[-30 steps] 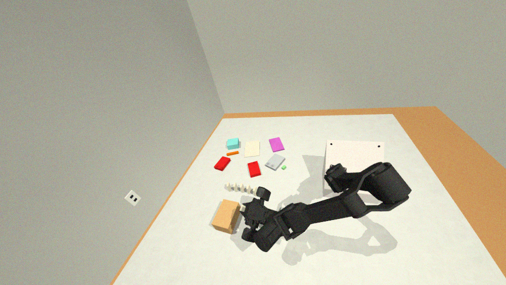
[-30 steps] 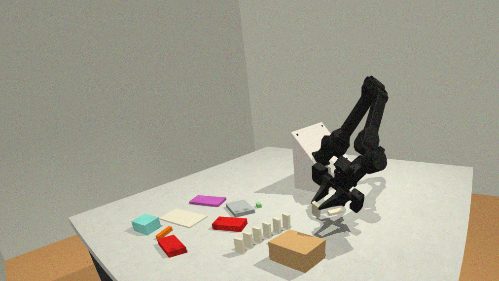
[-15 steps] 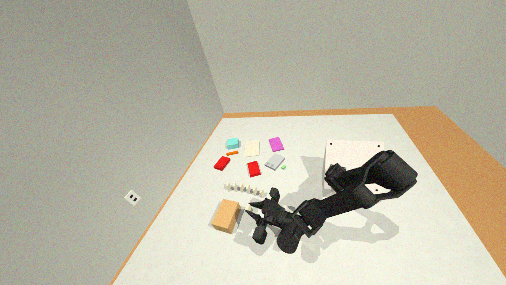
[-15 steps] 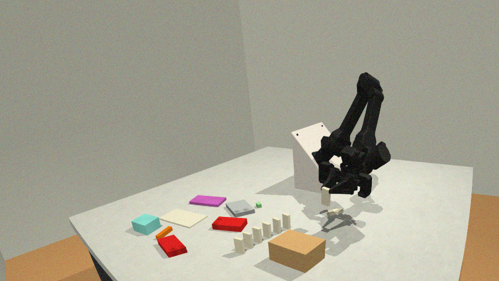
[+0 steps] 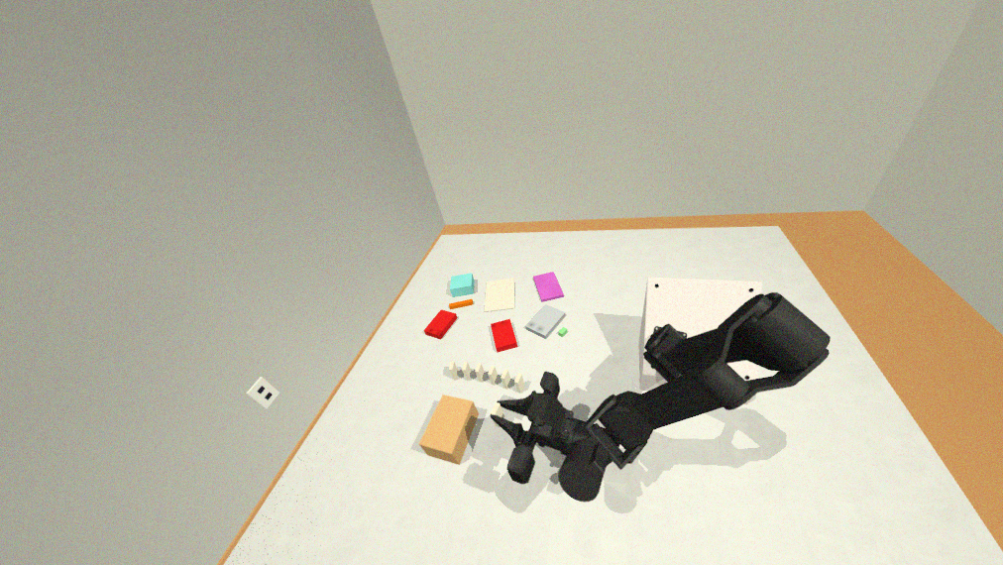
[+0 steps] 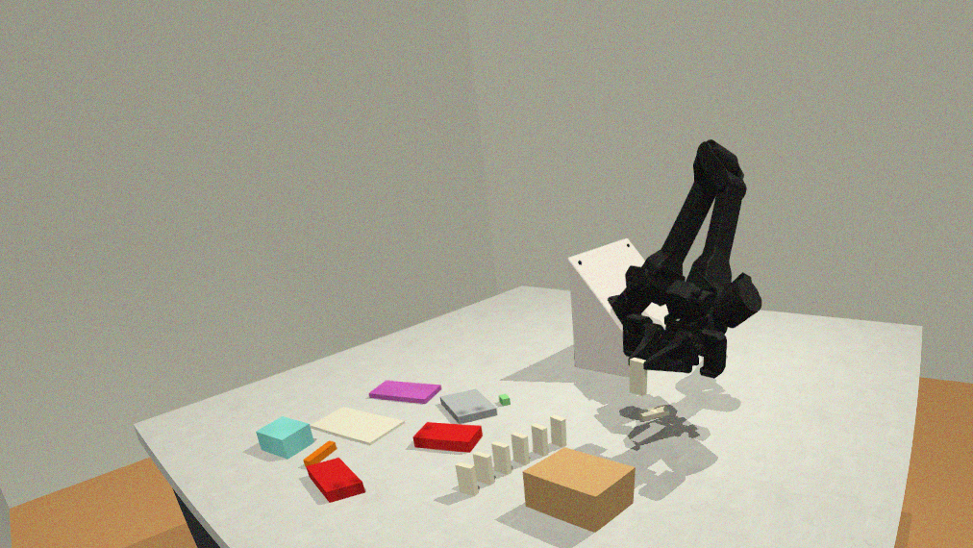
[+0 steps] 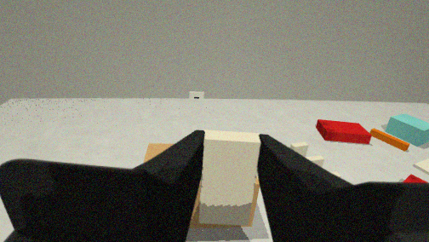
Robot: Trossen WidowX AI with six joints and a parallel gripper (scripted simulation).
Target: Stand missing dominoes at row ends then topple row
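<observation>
My gripper tip is now 130 mm short of the tan box, 20 mm to the right of it and 130 mm above it. Also, from my gripper tip: orange bar: 320 mm ahead, 380 mm to the right, 150 mm below; then grey slab: 20 mm ahead, 370 mm to the right, 150 mm below; then small green cube: 40 mm behind, 340 mm to the right, 150 mm below.
</observation>
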